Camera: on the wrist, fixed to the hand. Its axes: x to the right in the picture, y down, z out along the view.
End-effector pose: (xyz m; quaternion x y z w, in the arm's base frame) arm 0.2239 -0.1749 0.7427 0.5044 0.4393 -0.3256 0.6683
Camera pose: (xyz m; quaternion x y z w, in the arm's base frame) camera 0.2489 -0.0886 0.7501 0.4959 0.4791 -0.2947 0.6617
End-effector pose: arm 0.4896 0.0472 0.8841 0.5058 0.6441 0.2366 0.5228
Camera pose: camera 0.4406 0.0861 0.9489 0.4766 0.6612 0.2735 0.5107
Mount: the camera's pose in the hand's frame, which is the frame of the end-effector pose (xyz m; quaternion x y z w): 0.0040 0.0489 -0.0756 -0.0289 0.0423 -0.0053 0.9987
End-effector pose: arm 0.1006 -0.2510 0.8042 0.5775 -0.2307 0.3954 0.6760
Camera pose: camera 0.0528 -0.1761 0.8194 0.5417 -0.2102 0.4090 0.7036
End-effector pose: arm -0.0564 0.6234 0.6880 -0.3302 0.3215 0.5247 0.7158
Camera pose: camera -0.1111 0.5756 0.6347 -0.3743 0.3344 0.5155 0.6945
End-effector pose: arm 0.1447 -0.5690 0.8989 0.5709 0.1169 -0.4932 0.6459
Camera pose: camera 0.2155 -0.5133 0.9022 0.5717 0.1613 -0.4684 0.6540
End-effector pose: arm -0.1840 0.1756 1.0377 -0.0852 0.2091 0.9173 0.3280
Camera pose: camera -0.2168 0.1105 0.9847 -0.1345 0.1957 0.9168 0.3211
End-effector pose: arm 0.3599 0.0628 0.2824 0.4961 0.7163 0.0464 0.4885
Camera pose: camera 0.3359 0.1221 0.3459 0.4756 0.7373 0.0854 0.4721
